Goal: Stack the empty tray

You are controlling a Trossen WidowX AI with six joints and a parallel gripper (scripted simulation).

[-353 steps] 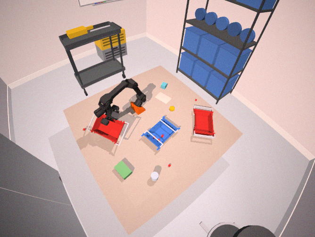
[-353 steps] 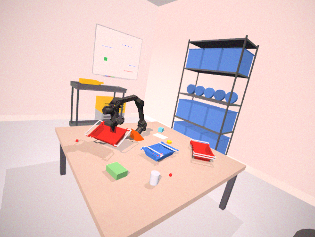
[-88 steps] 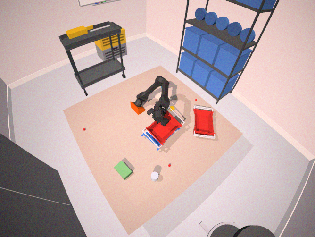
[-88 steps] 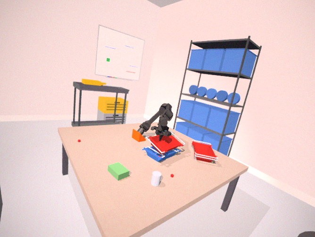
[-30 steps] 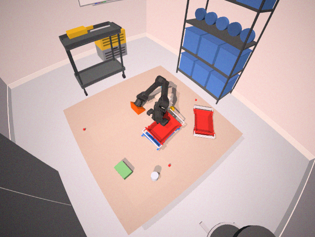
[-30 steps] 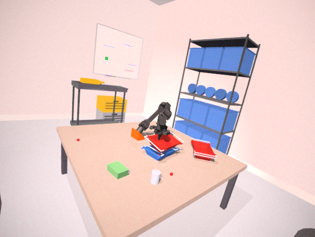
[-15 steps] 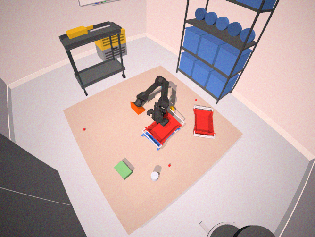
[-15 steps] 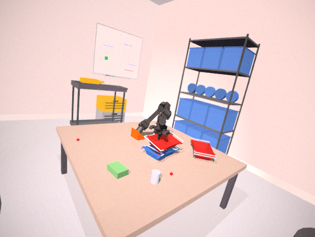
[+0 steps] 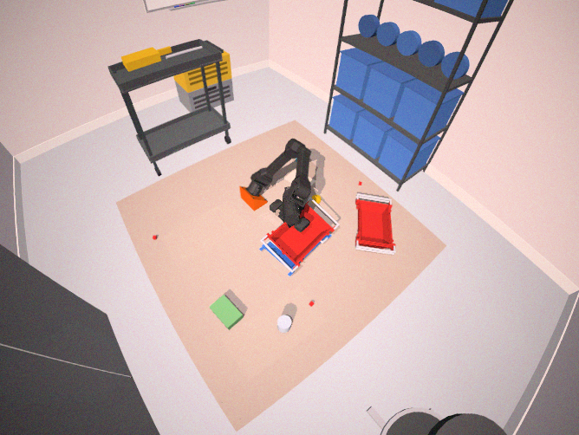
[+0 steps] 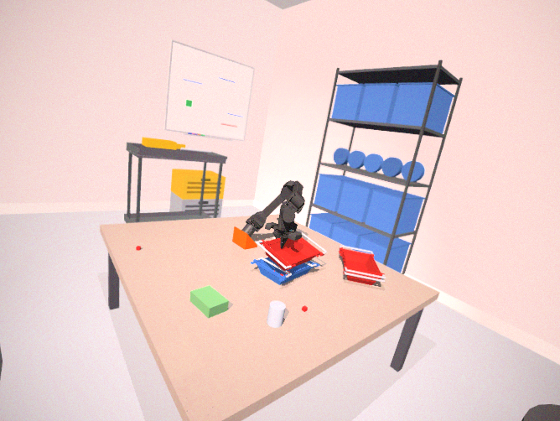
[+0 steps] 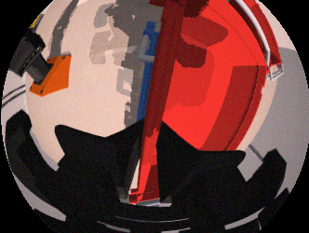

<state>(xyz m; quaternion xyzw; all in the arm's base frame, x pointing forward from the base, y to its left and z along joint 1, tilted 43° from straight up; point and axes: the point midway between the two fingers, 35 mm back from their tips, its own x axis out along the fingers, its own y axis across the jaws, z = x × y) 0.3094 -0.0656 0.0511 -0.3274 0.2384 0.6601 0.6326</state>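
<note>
The red tray lies 70 mm ahead of my gripper tip, 20 mm above it and 10 mm to the left of it. From my gripper tip the other things lie so: cream pad: 310 mm to the left, 260 mm behind, 110 mm below; then yellow puck: 270 mm to the left, 100 mm below, 90 mm behind; then green block: 440 mm to the right, 120 mm ahead, 90 mm below.
</note>
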